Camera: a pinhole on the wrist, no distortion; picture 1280 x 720 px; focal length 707.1 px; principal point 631.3 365.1 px. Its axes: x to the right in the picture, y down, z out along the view. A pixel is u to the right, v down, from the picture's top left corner.
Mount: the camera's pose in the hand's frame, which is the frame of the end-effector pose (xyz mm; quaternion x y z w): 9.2 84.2 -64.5 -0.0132 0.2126 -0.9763 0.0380
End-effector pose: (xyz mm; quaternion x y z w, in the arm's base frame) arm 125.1 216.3 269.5 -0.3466 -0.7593 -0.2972 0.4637
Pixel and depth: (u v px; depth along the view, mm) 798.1 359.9 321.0
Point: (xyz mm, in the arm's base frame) -13.8 349.3 124.3
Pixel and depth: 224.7 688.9 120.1
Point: 78.0 248.7 338.9
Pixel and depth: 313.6 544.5 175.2
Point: 37.2 286.2 326.1
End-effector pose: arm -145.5 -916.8 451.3 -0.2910 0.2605 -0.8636 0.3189
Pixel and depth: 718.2 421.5 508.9
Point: 60.9 -886.1 813.9
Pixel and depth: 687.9 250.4 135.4
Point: -82.9 -967.7 469.3
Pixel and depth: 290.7 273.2 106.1
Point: -137.8 -1008.9 462.5
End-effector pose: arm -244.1 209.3 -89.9 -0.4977 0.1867 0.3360 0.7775
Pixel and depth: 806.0 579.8 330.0
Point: -182.7 325.3 124.0
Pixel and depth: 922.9 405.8 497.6
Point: -266.0 445.4 288.8
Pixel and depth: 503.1 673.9 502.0
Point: 61.8 436.9 159.9
